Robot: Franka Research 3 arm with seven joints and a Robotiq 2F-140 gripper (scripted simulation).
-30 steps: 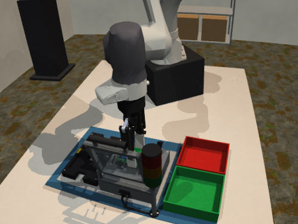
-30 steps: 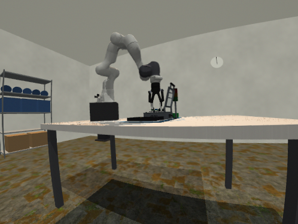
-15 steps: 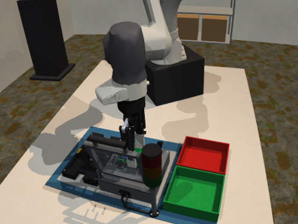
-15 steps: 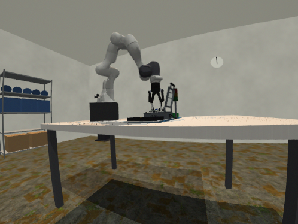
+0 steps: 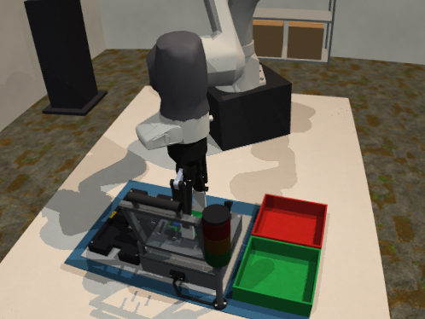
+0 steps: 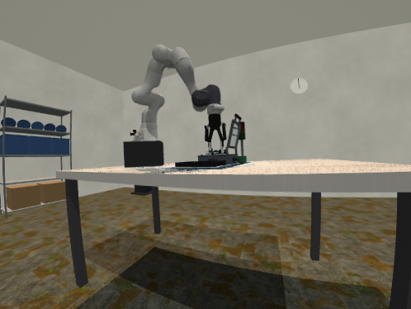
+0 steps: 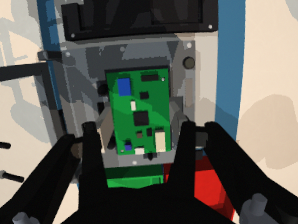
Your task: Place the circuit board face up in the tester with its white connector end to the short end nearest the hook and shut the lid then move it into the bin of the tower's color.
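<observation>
My gripper is now 20 mm above the green circuit board. Round my hand: green bin (190 mm to the left, 90 mm below, 70 mm ahead); tester plate (30 mm below, 10 mm to the left, 10 mm ahead); clear lid (120 mm ahead, 80 mm above, 10 mm to the right).
</observation>
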